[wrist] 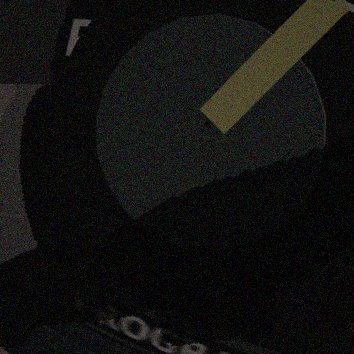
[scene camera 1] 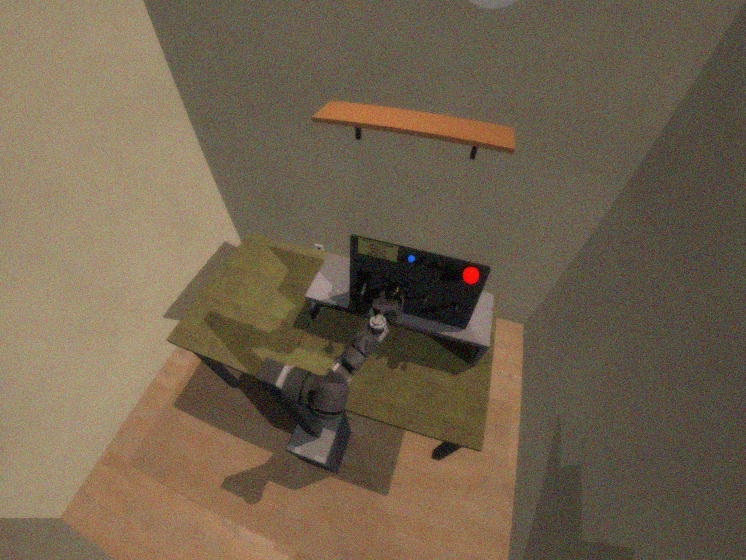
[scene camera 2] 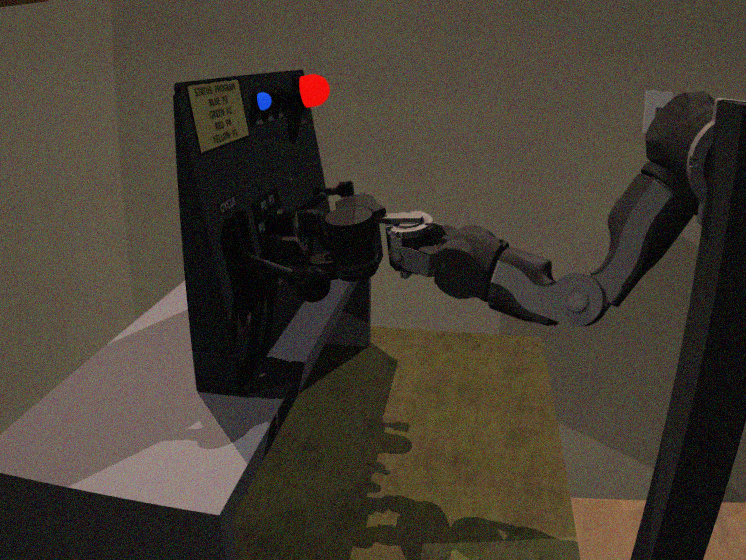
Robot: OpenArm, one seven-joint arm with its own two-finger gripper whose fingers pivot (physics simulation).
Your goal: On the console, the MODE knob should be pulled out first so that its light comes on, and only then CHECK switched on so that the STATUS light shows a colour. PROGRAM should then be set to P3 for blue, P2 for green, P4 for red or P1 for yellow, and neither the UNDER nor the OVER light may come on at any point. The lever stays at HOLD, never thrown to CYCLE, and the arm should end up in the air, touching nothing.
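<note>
The black console (scene camera 1: 445, 286) (scene camera 2: 207, 180) has a large red light (scene camera 1: 470, 275) (scene camera 2: 314, 90) and a small blue light (scene camera 1: 410, 258) (scene camera 2: 263, 100) lit on its upper part; their labels are unreadable. My gripper (scene camera 1: 394, 293) (scene camera 2: 283, 232) is shut on the PROGRAM knob, whose round face (wrist: 165, 115) and yellow pointer (wrist: 265, 67) fill much of the wrist view. The pointer aims up and right; the number it meets is out of sight. The lever's ball (scene camera 2: 313, 286) sticks out below the CYCLE label. A small black knob (scene camera 2: 344, 188) juts out on a stem beyond my gripper.
A yellow program card (scene camera 1: 377, 248) (scene camera 2: 219, 114) is at the console's upper left. The console stands on a grey raised stand (scene camera 1: 328, 286) (scene camera 2: 138, 385) above the olive table (scene camera 1: 421, 391). The lever is close beside my gripper. An orange wall shelf (scene camera 1: 415, 120) hangs above.
</note>
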